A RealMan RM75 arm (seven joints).
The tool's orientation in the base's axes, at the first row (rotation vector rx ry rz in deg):
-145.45, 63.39, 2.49
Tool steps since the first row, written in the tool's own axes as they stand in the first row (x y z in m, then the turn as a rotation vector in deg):
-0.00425, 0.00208, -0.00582, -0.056, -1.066, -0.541
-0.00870, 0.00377, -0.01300, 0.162, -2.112, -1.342
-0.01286, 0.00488, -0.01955, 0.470, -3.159, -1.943
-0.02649, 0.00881, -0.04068, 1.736, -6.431, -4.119
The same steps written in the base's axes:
-0.00510, -0.00032, 0.00549, 0.658, 0.517, 0.856
-0.01023, -0.00074, 0.01240, 1.460, 0.739, 1.900
-0.01467, -0.00077, 0.01886, 2.349, 0.968, 2.742
-0.02937, -0.00095, 0.03963, 5.301, 1.368, 5.600

